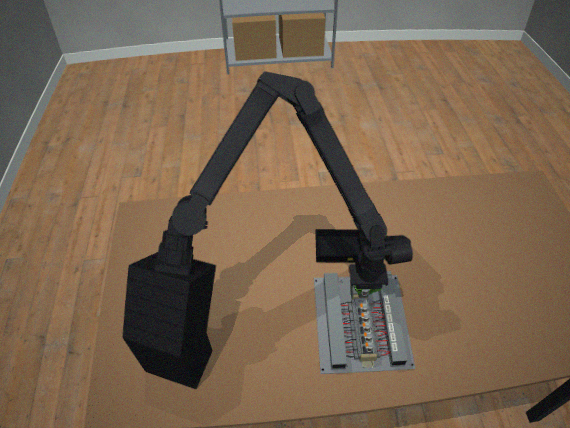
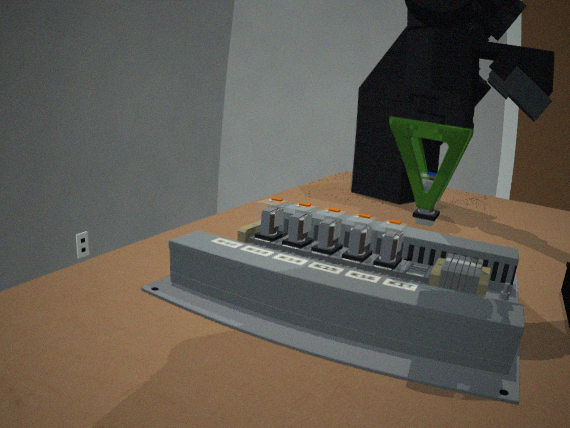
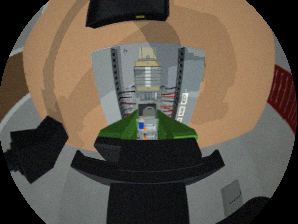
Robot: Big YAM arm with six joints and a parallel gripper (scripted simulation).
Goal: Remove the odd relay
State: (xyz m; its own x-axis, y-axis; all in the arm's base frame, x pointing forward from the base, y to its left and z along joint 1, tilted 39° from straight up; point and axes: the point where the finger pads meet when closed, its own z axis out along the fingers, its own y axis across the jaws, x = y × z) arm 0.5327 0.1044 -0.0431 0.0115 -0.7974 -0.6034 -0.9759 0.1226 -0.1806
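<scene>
My gripper is now 40 mm past the black tray, 230 mm to the right of it and 80 mm above it. Also, from my hand: relay: right at my hand.
</scene>
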